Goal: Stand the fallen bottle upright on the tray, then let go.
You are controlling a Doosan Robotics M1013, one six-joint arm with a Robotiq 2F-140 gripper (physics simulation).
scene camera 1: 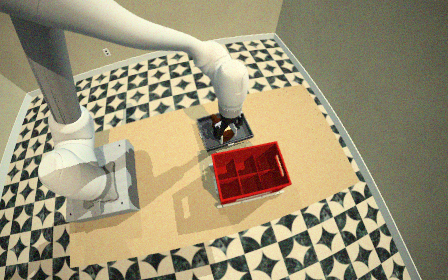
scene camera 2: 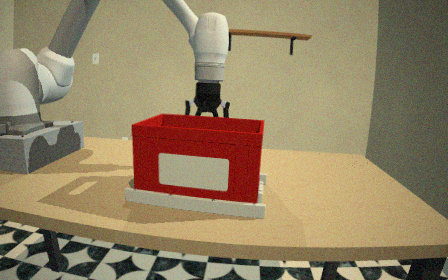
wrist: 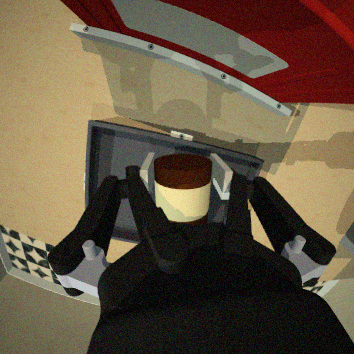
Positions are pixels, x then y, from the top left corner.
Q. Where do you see a brown bottle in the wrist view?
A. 182, 181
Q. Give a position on a white rail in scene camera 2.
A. At 243, 209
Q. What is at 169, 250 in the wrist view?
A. My gripper.
